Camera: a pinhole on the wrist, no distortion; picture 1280 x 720 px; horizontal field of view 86.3 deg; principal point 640.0 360.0 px. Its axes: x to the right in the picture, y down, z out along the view. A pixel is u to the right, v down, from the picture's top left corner.
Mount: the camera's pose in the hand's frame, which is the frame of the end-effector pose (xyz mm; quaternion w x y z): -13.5 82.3 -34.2 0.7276 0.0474 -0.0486 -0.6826
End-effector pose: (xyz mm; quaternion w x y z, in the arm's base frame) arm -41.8 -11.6 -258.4 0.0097 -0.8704 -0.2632 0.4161
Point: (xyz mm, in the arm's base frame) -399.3 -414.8 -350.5
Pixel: 435 39
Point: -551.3 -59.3 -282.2
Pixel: 1011 50
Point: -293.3 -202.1 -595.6
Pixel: 577 513
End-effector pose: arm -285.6 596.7 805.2 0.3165 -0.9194 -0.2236 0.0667
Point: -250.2 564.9 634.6
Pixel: 368 609
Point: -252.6 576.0 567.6
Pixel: 339 575
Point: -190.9 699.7 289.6
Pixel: 361 678
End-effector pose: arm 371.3 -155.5 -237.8 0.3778 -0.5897 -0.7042 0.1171
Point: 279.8 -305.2 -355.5
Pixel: outside the picture
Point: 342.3 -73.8 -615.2
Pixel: 338 352
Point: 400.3 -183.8 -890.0
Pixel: 158 101
